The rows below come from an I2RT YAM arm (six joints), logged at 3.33 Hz.
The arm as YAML. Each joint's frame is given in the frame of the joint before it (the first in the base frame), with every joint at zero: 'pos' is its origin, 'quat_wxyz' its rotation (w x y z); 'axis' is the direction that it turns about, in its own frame. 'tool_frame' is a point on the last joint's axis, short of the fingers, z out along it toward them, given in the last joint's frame.
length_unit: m
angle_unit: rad
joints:
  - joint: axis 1
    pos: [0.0, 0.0, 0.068]
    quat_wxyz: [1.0, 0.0, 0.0, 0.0]
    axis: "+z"
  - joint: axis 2
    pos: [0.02, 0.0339, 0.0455]
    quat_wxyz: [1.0, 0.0, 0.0, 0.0]
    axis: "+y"
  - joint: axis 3
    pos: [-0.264, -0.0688, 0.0]
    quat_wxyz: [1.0, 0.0, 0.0, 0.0]
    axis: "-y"
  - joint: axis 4
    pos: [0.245, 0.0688, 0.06]
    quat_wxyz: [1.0, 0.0, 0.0, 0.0]
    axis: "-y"
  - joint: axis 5
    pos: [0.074, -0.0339, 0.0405]
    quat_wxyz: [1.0, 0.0, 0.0, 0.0]
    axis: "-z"
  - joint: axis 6
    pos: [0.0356, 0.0, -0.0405]
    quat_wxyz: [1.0, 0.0, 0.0, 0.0]
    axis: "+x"
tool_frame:
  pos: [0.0, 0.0, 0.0]
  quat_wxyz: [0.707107, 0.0, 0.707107, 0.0]
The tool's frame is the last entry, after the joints.
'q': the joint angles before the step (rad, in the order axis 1, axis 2, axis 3, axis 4, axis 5, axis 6). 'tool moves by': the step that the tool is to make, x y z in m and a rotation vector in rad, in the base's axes. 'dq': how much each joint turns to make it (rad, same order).
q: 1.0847 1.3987 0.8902 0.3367 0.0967 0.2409
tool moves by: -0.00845 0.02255 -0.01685 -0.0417 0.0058 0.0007
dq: 0.0588 0.0847 0.0202 0.0247 0.0595 -0.0019
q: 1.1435 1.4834 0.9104 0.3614 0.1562 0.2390
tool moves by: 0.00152 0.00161 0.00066 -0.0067 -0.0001 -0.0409
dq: 0.0023 0.0080 0.0130 -0.0122 0.0428 0.0065
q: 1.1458 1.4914 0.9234 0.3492 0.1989 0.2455
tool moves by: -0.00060 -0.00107 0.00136 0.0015 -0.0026 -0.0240
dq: 0.0030 -0.0058 -0.0004 -0.0038 0.0268 0.0042
